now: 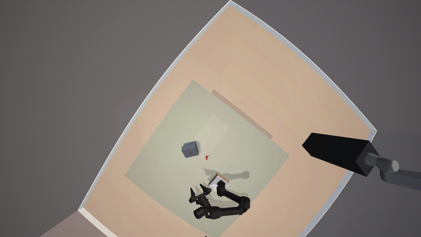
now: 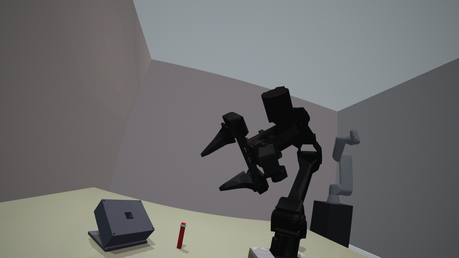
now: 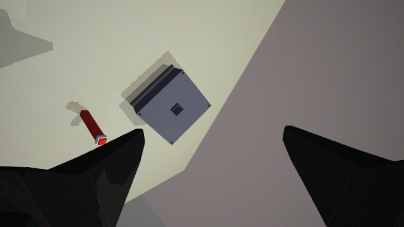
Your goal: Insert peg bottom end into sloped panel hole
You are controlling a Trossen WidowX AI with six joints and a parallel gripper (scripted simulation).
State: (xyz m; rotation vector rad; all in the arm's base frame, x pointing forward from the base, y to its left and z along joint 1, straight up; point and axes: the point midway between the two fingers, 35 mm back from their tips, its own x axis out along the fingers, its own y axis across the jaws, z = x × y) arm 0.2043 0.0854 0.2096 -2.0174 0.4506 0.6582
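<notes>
Right now the square peg is 190 mm below my gripper tip, 180 mm to the right of it and 50 mm ahead of it. From my gripper tip the other things lie so: grey sloped panel (210 mm ahead, 190 mm below, 130 mm to the right).
</notes>
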